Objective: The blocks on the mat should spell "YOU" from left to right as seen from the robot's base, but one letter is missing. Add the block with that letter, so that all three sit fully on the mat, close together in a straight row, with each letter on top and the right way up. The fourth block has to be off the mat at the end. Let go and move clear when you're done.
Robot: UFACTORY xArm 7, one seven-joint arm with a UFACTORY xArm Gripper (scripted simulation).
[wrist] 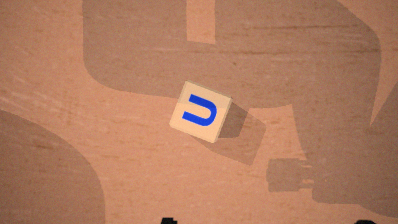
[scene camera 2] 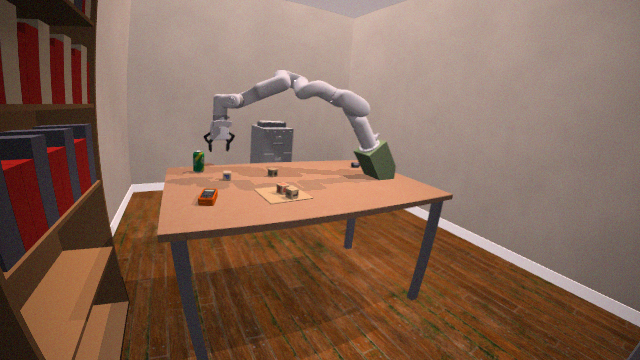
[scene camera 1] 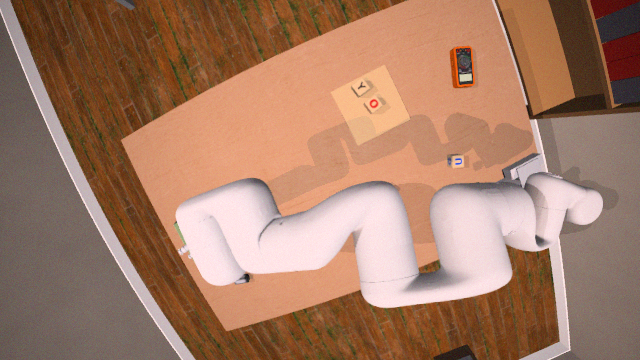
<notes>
In view: a tan mat (scene camera 1: 364,126).
The wrist view does not show the tan mat: it is out of frame.
</notes>
